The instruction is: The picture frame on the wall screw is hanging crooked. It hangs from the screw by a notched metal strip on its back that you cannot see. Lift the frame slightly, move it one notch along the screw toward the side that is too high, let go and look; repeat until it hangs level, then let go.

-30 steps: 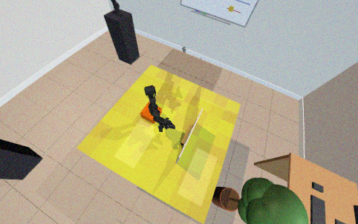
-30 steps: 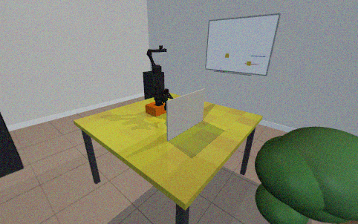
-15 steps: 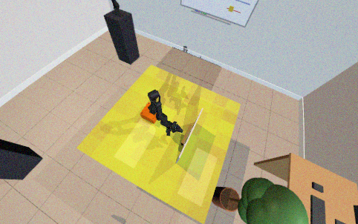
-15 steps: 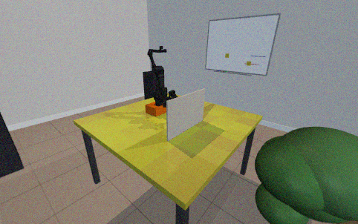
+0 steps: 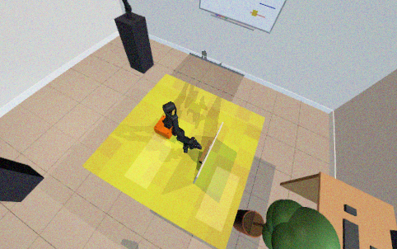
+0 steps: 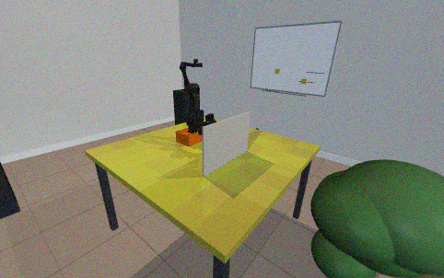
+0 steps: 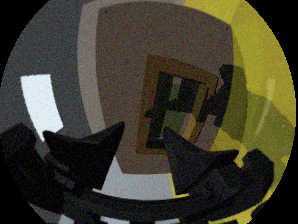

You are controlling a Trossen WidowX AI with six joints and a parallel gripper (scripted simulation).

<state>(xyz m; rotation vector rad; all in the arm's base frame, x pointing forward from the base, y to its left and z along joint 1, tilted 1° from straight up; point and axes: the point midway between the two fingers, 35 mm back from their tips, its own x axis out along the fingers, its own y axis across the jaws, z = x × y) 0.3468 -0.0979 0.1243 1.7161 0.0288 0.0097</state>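
Right now the picture frame is 50 mm ahead of my gripper tip and 50 mm below it. From my gripper tip the other things lie so: wall panel: 60 mm ahead, 10 mm to the left, 60 mm below.
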